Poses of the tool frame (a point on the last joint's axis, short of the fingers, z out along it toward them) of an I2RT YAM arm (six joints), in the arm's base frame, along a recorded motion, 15 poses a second.
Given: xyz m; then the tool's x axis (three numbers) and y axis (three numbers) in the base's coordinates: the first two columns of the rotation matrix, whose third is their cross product.
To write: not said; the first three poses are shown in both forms.
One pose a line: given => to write
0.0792 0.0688 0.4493 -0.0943 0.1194 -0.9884 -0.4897 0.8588 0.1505 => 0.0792 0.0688 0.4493 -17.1 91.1 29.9
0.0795 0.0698 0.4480 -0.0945 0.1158 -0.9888 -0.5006 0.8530 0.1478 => 0.0795 0.0698 0.4480 -17.8 91.0 30.3
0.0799 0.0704 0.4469 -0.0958 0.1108 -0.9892 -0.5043 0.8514 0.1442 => 0.0799 0.0704 0.4469 -18.2 91.1 30.3
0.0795 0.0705 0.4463 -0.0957 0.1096 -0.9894 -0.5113 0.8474 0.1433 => 0.0795 0.0705 0.4463 -18.6 91.0 30.7
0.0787 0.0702 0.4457 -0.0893 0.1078 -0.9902 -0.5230 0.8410 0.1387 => 0.0787 0.0702 0.4457 -19.3 90.6 31.1
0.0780 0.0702 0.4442 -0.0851 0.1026 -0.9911 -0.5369 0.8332 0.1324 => 0.0780 0.0702 0.4442 -20.3 90.2 31.5
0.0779 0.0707 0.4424 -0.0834 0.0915 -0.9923 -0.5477 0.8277 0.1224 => 0.0779 0.0707 0.4424 -21.3 90.2 31.6
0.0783 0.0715 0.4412 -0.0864 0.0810 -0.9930 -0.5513 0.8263 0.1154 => 0.0783 0.0715 0.4412 -21.9 90.5 31.4
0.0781 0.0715 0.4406 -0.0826 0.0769 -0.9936 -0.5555 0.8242 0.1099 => 0.0781 0.0715 0.4406 -22.4 90.3 31.4
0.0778 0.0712 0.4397 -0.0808 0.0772 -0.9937 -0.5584 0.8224 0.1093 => 0.0778 0.0712 0.4397 -22.5 90.1 31.5
